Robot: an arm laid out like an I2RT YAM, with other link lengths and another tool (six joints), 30 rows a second.
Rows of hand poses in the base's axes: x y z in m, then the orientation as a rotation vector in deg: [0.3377, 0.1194, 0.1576, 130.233, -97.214, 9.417]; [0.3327, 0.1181, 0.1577, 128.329, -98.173, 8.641]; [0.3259, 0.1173, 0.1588, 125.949, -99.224, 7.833]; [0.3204, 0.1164, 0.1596, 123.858, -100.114, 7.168]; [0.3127, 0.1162, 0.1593, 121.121, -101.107, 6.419]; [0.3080, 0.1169, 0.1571, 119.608, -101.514, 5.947]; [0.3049, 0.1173, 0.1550, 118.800, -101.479, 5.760]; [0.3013, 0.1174, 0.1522, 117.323, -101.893, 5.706]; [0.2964, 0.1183, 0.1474, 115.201, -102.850, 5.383]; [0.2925, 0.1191, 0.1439, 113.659, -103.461, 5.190]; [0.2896, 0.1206, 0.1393, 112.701, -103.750, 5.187]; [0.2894, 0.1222, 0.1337, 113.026, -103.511, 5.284]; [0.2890, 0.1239, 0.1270, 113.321, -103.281, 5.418]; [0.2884, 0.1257, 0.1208, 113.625, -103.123, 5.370]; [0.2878, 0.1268, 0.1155, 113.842, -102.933, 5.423]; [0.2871, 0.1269, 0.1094, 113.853, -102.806, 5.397]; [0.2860, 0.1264, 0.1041, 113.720, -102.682, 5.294]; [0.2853, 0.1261, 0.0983, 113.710, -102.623, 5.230]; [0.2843, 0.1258, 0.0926, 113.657, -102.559, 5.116]
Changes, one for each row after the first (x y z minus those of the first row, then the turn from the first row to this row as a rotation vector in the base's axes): [-0.0050, -0.0013, 0.0001, -0.544, 0.778, -1.449]; [-0.0118, -0.0021, 0.0012, -1.328, 1.704, -3.182]; [-0.0173, -0.0030, 0.0020, -2.027, 2.492, -4.699]; [-0.0250, -0.0032, 0.0017, -3.043, 3.510, -6.603]; [-0.0297, -0.0025, -0.0005, -3.638, 4.162, -7.599]; [-0.0328, -0.0021, -0.0026, -4.105, 4.585, -7.998]; [-0.0364, -0.0020, -0.0054, -4.828, 4.968, -8.945]; [-0.0413, -0.0011, -0.0102, -5.571, 5.483, -10.530]; [-0.0452, -0.0003, -0.0137, -6.159, 5.863, -11.642]; [-0.0481, 0.0012, -0.0183, -6.614, 6.068, -12.277]; [-0.0483, 0.0028, -0.0239, -6.572, 6.008, -11.979]; [-0.0487, 0.0045, -0.0306, -6.559, 5.932, -11.696]; [-0.0493, 0.0063, -0.0368, -6.429, 5.926, -11.467]; [-0.0499, 0.0074, -0.0421, -6.410, 5.906, -11.254]; [-0.0506, 0.0075, -0.0482, -6.458, 5.977, -11.187]; [-0.0517, 0.0070, -0.0535, -6.565, 6.144, -11.203]; [-0.0524, 0.0067, -0.0593, -6.576, 6.213, -11.185]; [-0.0534, 0.0064, -0.0650, -6.596, 6.330, -11.192]
